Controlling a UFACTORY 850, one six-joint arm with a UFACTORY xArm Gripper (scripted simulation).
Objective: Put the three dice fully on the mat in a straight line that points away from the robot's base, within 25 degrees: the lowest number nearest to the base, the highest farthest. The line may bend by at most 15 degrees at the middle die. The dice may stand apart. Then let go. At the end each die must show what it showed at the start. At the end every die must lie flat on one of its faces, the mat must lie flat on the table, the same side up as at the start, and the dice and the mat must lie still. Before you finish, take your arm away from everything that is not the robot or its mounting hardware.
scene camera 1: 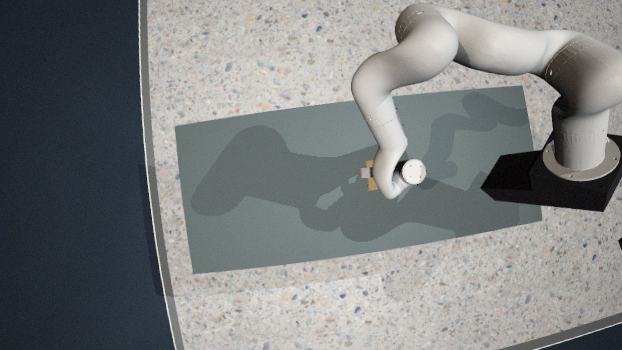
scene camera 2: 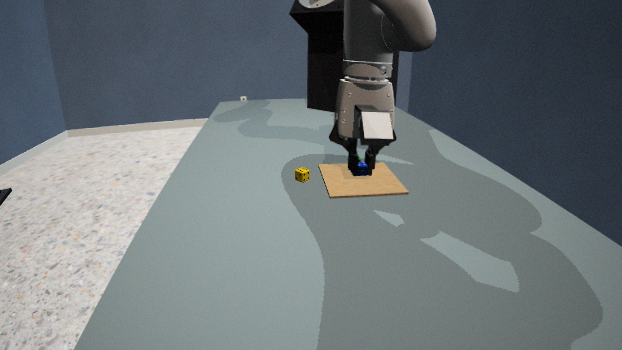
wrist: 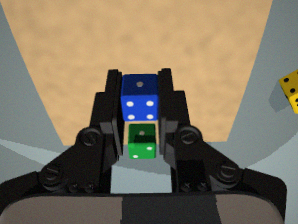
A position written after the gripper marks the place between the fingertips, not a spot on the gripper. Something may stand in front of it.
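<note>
Present in the scene: a blue die point(wrist: 139, 93), a green die point(wrist: 141, 136) and the gripper point(wrist: 140, 87). There is also a tan mat, at point(scene camera 2: 340, 183) and at point(wrist: 211, 57).
</note>
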